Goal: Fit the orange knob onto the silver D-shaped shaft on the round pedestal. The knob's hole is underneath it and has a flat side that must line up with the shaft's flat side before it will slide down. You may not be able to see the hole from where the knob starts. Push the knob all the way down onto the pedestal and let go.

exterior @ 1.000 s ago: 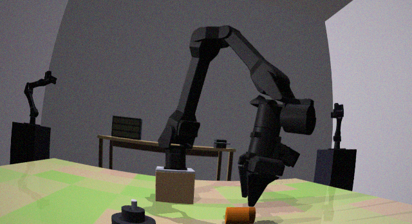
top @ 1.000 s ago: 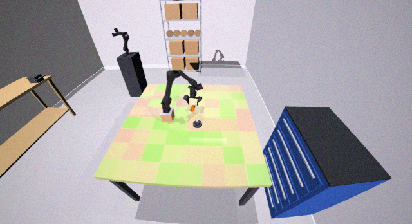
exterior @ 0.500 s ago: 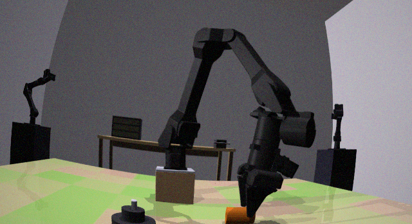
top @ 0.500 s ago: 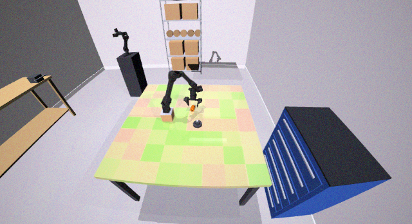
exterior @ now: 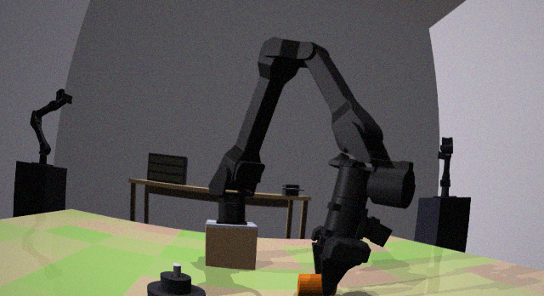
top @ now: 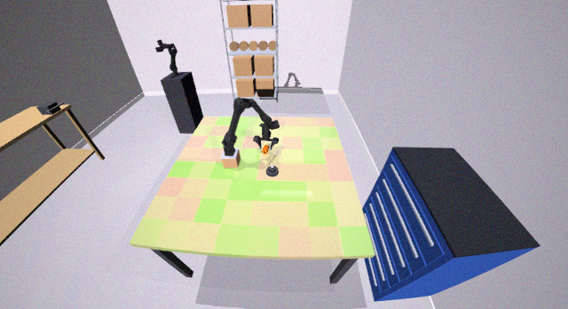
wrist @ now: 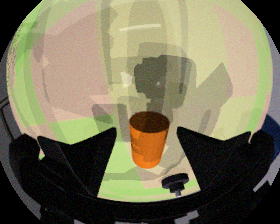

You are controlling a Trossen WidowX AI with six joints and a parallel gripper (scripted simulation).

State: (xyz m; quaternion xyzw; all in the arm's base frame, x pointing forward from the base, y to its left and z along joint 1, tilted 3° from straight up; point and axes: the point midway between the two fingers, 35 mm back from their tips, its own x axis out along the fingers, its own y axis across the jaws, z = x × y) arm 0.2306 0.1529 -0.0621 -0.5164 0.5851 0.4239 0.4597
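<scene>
The orange knob is 10 mm above my gripper tip. The rest, counted from my gripper tip: round black pedestal (70 mm ahead, 220 mm to the right, 20 mm above).
</scene>
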